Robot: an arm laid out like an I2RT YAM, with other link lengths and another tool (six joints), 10 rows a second.
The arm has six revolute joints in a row. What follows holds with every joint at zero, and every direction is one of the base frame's.
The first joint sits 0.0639 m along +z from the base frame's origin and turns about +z.
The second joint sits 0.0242 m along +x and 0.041 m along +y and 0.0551 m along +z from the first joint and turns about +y.
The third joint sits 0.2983 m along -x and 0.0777 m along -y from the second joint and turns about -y.
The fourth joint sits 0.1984 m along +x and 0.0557 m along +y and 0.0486 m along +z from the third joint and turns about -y.
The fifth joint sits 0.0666 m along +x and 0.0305 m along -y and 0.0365 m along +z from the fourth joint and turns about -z.
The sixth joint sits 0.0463 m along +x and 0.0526 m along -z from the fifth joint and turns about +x.
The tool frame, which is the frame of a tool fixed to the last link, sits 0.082 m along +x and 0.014 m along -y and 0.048 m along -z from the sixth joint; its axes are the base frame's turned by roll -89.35, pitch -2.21 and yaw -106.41 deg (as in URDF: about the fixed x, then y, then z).
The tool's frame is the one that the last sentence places.
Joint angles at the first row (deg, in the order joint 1, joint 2, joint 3, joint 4, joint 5, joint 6):
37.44 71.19 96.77 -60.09 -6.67 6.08
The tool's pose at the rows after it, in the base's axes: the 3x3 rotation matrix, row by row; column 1 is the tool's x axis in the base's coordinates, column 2 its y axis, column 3 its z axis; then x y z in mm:
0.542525 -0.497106 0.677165; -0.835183 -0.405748 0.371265; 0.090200 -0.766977 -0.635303; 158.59 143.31 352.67
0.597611 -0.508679 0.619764; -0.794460 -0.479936 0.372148; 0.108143 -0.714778 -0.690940; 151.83 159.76 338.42
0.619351 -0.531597 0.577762; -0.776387 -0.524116 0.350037; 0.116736 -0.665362 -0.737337; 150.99 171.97 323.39
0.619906 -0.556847 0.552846; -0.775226 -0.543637 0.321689; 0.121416 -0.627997 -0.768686; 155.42 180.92 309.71
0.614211 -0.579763 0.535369; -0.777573 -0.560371 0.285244; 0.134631 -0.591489 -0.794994; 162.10 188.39 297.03
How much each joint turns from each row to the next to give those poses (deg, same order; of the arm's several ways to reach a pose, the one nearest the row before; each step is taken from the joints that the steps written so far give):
7.92 2.51 -0.18 -2.31 3.07 0.16
4.59 2.72 -0.68 -1.06 0.85 0.69
2.13 2.71 -1.23 0.09 0.36 0.96
0.39 2.46 -1.34 1.06 0.13 0.76
0.00 2.74 -0.70 0.78 0.51 0.46

